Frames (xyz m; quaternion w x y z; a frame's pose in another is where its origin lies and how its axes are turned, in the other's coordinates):
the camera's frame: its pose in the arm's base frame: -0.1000 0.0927 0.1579 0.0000 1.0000 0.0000 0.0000
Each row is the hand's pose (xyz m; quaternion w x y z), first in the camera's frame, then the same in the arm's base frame.
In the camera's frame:
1: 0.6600 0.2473 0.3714 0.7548 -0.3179 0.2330 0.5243
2: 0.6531 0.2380 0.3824 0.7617 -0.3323 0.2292 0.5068
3: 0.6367 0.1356 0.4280 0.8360 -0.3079 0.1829 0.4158
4: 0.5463 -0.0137 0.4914 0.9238 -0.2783 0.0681 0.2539
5: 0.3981 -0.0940 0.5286 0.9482 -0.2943 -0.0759 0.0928
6: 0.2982 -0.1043 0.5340 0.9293 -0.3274 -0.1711 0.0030
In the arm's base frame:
1: 0.5600 -0.1546 -0.2135 0.3179 0.7548 -0.5243 0.2330
2: 0.5531 -0.1453 -0.2245 0.3323 0.7617 -0.5068 0.2292
3: 0.5367 -0.0429 -0.2701 0.3079 0.8360 -0.4158 0.1829
4: 0.4463 0.1064 -0.3335 0.2783 0.9238 -0.2539 0.0681
5: 0.2981 0.1867 -0.3707 0.2943 0.9482 -0.0928 -0.0759
6: 0.1982 0.1970 -0.3761 0.3274 0.9293 -0.0030 -0.1711

